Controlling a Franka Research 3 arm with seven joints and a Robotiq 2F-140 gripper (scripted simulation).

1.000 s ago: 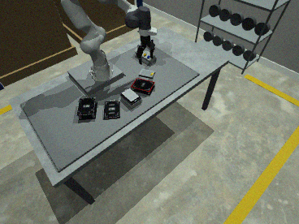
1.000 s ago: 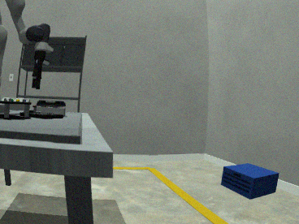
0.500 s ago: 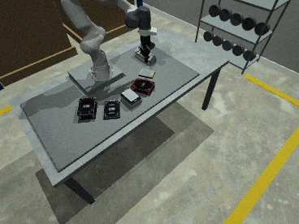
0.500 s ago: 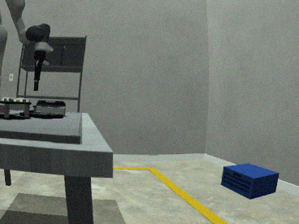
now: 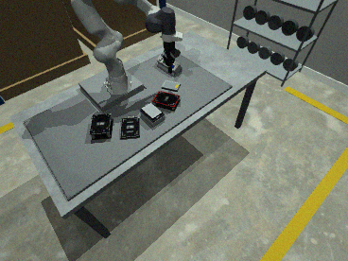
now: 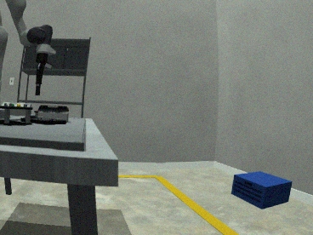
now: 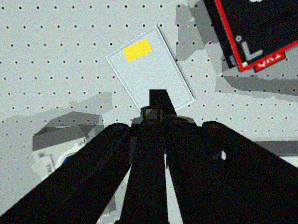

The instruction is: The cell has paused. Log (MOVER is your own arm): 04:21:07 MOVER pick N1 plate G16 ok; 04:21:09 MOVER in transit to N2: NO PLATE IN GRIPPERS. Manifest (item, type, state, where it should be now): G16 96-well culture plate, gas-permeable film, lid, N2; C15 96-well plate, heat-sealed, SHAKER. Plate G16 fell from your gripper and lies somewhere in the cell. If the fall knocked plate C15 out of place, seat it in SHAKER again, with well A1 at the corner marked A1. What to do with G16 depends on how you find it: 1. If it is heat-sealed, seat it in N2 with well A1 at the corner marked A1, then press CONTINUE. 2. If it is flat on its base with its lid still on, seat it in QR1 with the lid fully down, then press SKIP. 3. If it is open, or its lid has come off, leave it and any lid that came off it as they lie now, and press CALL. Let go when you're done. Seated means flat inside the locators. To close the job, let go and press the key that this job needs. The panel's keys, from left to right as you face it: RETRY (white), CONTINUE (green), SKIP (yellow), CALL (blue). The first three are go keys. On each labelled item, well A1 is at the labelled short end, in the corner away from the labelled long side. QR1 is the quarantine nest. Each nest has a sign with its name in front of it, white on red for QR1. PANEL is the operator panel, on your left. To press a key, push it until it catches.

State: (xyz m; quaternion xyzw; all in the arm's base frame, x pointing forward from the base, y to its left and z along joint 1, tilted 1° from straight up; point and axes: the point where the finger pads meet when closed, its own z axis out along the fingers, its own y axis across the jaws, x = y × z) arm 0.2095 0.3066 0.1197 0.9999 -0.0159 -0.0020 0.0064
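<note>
Right now my hand is 150 mm above the plate lid. Round my hand: blue CALL key: 130 mm to the left, 110 mm behind, 100 mm below; QR1 nest: 140 mm to the right, 130 mm below, 110 mm ahead; yellow SKIP key: 160 mm behind, 130 mm to the left, 100 mm below.
</note>
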